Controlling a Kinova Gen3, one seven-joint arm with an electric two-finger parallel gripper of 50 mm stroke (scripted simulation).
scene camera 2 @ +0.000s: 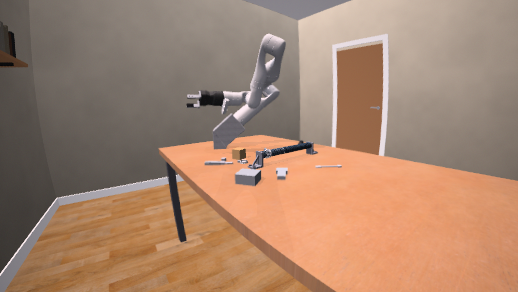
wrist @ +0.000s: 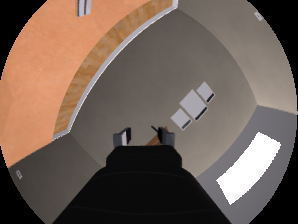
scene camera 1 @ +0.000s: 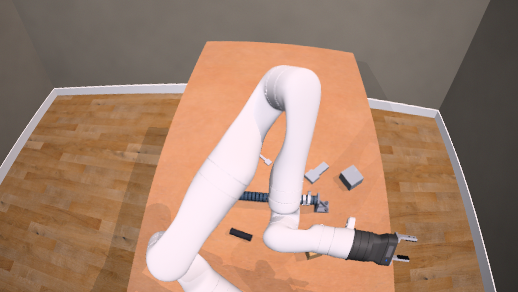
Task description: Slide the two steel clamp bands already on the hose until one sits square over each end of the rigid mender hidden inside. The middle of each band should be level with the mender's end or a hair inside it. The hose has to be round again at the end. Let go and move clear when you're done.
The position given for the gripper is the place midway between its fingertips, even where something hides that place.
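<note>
Scene camera 1 has the gripper (scene camera 1: 412, 249), and the wrist view shows it too, that's the gripper at (wrist: 144, 133).
</note>
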